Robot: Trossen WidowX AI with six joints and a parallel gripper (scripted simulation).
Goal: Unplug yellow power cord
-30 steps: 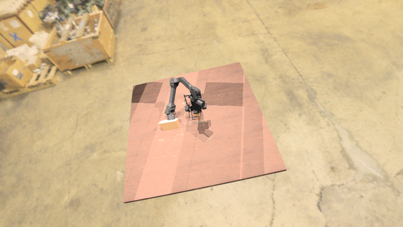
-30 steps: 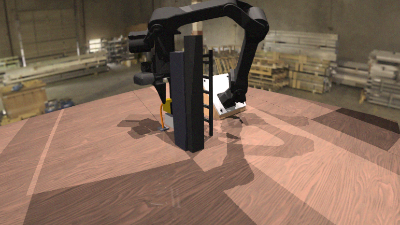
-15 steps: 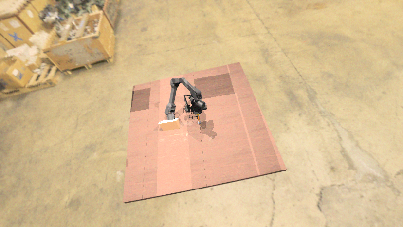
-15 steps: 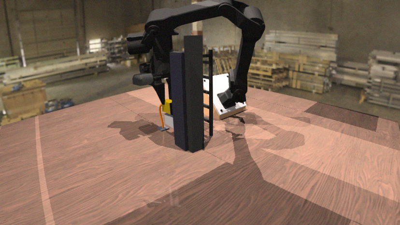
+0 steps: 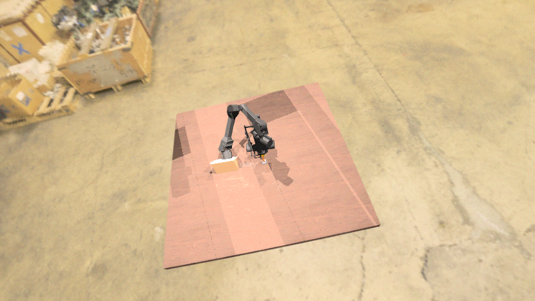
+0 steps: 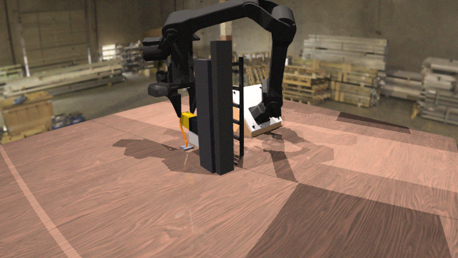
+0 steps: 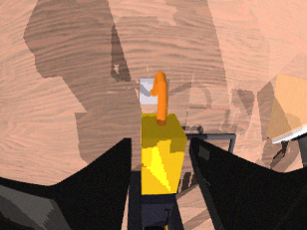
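The yellow plug is 30 mm to the left of my gripper tip.
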